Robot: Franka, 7 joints.
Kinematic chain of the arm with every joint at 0, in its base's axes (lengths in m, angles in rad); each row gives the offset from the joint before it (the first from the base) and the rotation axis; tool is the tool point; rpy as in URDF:
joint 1: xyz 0 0 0.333 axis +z
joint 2: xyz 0 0 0 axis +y
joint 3: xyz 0 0 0.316 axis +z
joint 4: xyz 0.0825 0 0 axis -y
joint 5: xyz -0.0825 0 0.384 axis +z
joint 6: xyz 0 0 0 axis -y
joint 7: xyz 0.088 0 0 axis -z
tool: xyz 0 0 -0.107 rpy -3.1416 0 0
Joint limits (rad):
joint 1: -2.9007..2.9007
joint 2: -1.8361..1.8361
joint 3: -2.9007..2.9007
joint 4: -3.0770..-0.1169
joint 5: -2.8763..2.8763
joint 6: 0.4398..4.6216
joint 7: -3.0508..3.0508
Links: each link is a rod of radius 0.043 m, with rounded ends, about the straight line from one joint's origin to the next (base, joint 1, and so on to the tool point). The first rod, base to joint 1, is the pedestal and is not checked.
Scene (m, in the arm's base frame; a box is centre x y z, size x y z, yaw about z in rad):
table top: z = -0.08
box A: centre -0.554 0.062 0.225 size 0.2 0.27 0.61 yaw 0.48
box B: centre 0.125 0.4 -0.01 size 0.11 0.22 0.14 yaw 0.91
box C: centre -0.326 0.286 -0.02 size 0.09 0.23 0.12 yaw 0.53
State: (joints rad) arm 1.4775 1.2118 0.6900 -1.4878 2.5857 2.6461 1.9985
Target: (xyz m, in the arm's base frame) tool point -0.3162 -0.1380 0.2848
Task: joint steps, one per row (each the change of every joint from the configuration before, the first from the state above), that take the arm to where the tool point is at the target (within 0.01 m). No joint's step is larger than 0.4 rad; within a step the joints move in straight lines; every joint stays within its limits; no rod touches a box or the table.
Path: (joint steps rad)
1: -0.2165 -0.1024 -0.0051 -0.3285 -0.0033 0.0542 -0.3672
2: -0.2165 -0.1025 -0.0051 -0.3284 -0.0033 0.0543 -0.3672
3: -0.2165 -0.1024 -0.0050 -0.3285 -0.0032 0.0542 -0.3672
4: -0.2165 -0.1025 -0.0051 -0.3284 -0.0033 0.0543 -0.3673
5: 0.3975 0.0557 -0.1732 -0.1377 0.0186 0.3227 -0.3763
6: 0.3976 0.0557 -0.1731 -0.1377 0.0185 0.3228 -0.3764
7: 0.0330 0.1061 0.1956 0.0659 0.0339 -0.0908 0.3703
8: 0.0330 0.1061 0.1957 0.0659 0.0338 -0.0908 0.3703
9: 0.0330 0.1062 0.1956 0.0659 0.0338 -0.0907 0.3702
10: 0.0330 0.1061 0.1956 0.0660 0.0339 -0.0908 0.3703
11: 0.0330 0.1061 0.1957 0.0659 0.0338 -0.0907 0.3702
12: 0.0330 0.1062 0.1956 0.0659 0.0339 -0.0908 0.3703

